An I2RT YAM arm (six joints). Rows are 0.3 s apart.
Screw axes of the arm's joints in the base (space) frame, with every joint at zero. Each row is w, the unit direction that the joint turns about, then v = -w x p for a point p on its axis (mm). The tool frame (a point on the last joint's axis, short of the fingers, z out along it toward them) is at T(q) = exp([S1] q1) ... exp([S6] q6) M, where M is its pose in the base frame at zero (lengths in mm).
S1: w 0 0 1 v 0.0 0.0 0.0
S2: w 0 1 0 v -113.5 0.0 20.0
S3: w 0 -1 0 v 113.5 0.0 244.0
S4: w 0 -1 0 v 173.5 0.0 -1.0
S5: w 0 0 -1 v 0.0 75.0 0.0
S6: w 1 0 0 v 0.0 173.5 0.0
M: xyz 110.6 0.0 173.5 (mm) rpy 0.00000 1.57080 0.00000 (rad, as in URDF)
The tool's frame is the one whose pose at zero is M.
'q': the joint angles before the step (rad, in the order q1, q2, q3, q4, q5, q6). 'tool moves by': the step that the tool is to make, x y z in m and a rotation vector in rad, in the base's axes. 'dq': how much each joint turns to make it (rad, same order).
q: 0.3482 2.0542 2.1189 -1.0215 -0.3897 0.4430
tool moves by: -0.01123 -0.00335 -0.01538 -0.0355 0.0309 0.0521
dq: 0.0009 -0.0448 -0.1146 0.0056 -0.0091 -0.0599
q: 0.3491 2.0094 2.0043 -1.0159 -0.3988 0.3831
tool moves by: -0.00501 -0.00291 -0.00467 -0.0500 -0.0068 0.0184
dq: 0.0002 -0.0189 -0.0388 -0.0073 0.0331 -0.0440
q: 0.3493 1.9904 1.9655 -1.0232 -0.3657 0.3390
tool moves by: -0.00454 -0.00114 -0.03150 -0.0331 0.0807 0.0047
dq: 0.0013 -0.0025 -0.1125 0.0210 0.0015 -0.0050
